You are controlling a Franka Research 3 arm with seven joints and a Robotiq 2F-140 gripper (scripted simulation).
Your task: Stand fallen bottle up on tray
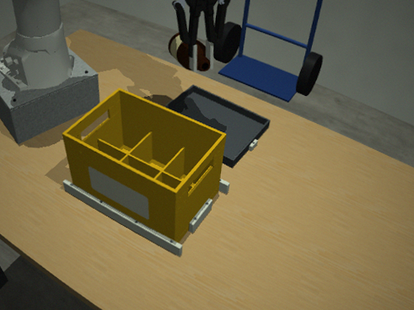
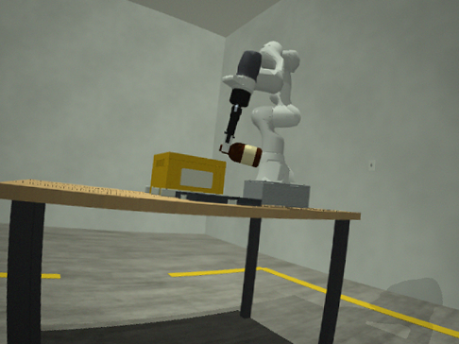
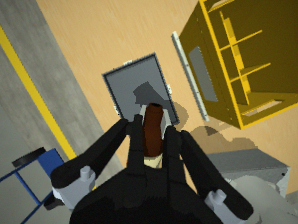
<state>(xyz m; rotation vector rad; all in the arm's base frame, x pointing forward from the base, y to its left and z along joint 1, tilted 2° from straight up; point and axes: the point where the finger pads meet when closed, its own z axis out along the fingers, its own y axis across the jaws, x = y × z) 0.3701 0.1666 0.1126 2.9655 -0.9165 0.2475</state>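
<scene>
Right now my hand is 40 mm past the bottle, 30 mm to the right of it and 30 mm above it. Round my hand: yellow crate 30 mm ahead, 260 mm to the right, 130 mm below; tray 30 mm ahead, 20 mm to the left, 200 mm below.
</scene>
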